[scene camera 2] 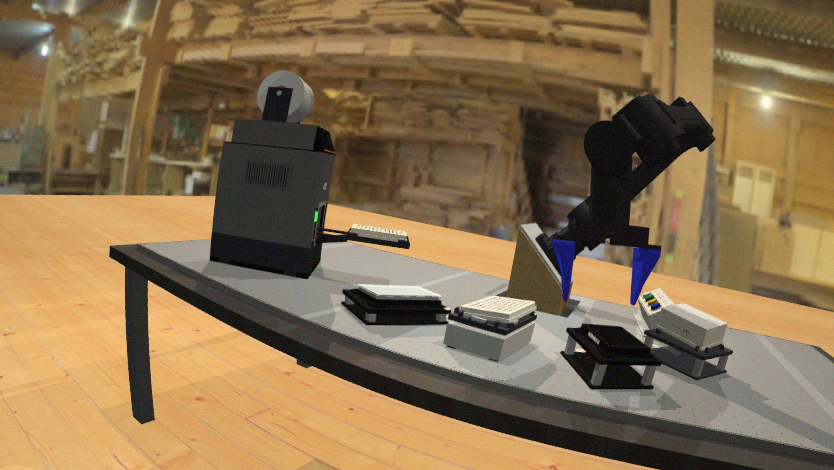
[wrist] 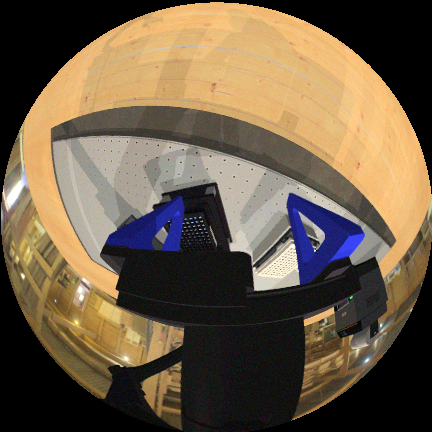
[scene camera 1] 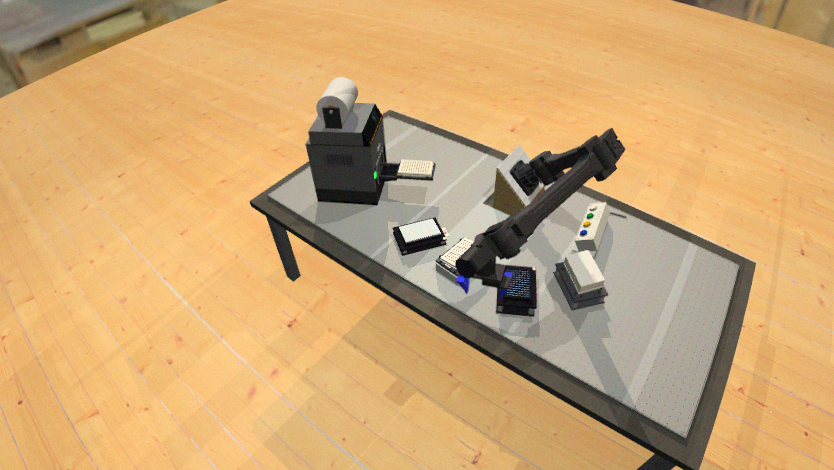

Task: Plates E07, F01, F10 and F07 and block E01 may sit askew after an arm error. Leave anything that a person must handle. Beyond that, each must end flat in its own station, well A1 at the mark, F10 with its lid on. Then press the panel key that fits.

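Note:
My gripper point(scene camera 1: 484, 290) point(scene camera 2: 599, 301) point(wrist: 236, 198) is open and empty, with blue fingers high above the table, between the black plate and the cream plate in the wrist view. The black plate point(scene camera 1: 519, 283) point(scene camera 2: 617, 339) point(wrist: 197, 232) lies on a black raised station. The cream plate point(scene camera 1: 458, 253) point(scene camera 2: 496, 307) point(wrist: 280, 260) lies on a pale box-like station. A white-topped plate point(scene camera 1: 420, 230) point(scene camera 2: 399, 291) is on a low black station. Another cream plate point(scene camera 1: 416, 168) point(scene camera 2: 379, 231) is on the machine's tray. A white block point(scene camera 1: 584, 271) point(scene camera 2: 691, 324) is on a grey stand. Labels and small tilts are unreadable.
The key panel point(scene camera 1: 590, 226) point(scene camera 2: 640, 318) has white, green, yellow and blue keys and stands behind the block. A tall dark machine point(scene camera 1: 347, 172) point(scene camera 2: 271, 201) with a white roll stands at the left. A wedge-shaped stand point(scene camera 1: 505, 192) point(scene camera 2: 528, 274) is at the arm's base.

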